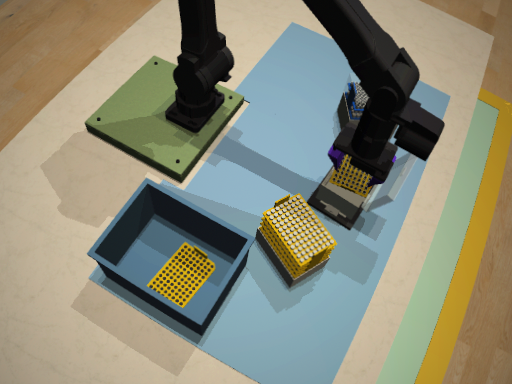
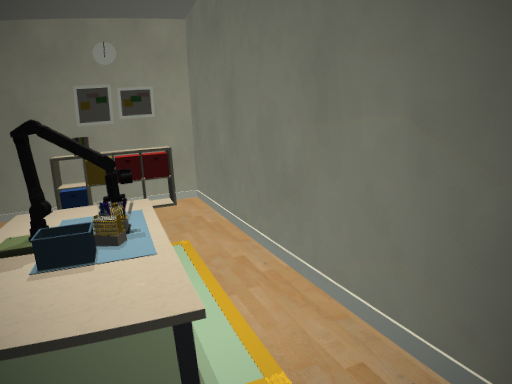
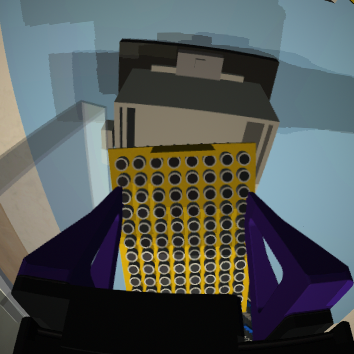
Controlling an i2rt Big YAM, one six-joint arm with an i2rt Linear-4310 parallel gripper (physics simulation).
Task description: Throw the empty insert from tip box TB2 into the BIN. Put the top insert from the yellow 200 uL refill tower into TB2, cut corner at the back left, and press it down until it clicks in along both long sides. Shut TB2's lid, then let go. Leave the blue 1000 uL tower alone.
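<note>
My gripper (image 1: 356, 171) (image 3: 184, 197) is shut on a yellow insert full of tips (image 1: 349, 176) (image 3: 184, 210), a purple finger at each long side. The insert is over the rear part of TB2 (image 1: 344, 198) (image 3: 195, 92), whose front part shows uncovered. Whether it touches the box's rim is hidden. Its cut corner cannot be made out. TB2's clear lid (image 1: 398, 182) (image 3: 95, 155) stands open to one side. The yellow refill tower (image 1: 299, 230) (image 2: 106, 226) stands near TB2. The empty yellow insert (image 1: 182, 275) lies in the blue-grey BIN (image 1: 195, 220) (image 2: 65, 250).
The blue tower (image 1: 356, 100) stands behind TB2, partly hidden by the arm. The arm's base is on a green plate (image 1: 135, 135) at the left. A blue mat (image 1: 280, 100) lies under the boxes. The yellow tower stands between the BIN and TB2.
</note>
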